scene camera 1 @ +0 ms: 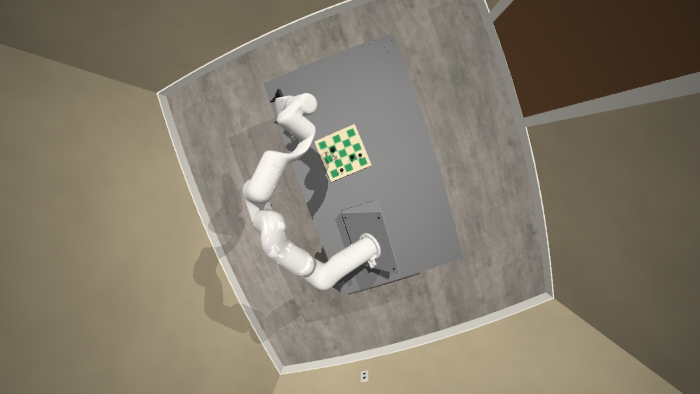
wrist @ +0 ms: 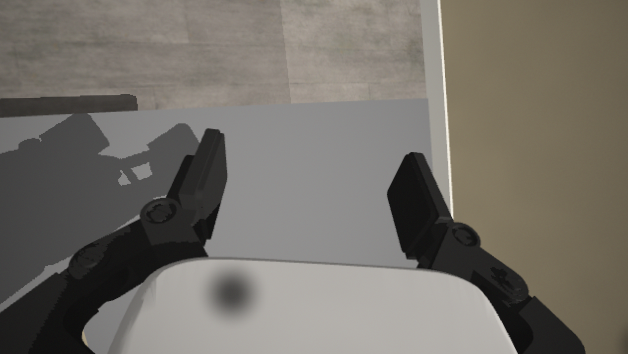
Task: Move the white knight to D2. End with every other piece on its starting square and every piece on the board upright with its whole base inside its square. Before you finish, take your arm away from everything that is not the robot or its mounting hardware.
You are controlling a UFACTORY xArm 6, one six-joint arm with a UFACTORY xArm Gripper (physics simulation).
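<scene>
The green and cream chessboard lies on the grey table in the scene view. Two small pale pieces, one near the board's left edge and another slightly right of it, stand on it. They are too small to tell which is the white knight, and square labels cannot be read. My gripper is open and empty, with its fingers wide apart. It is up and left of the board in the scene view, away from the pieces. The board does not show in the wrist view.
Dark pieces stand on the board, including one beside the pale ones, two toward the right and one near the lower edge. The grey table extends around the board. The white arm curves left of it.
</scene>
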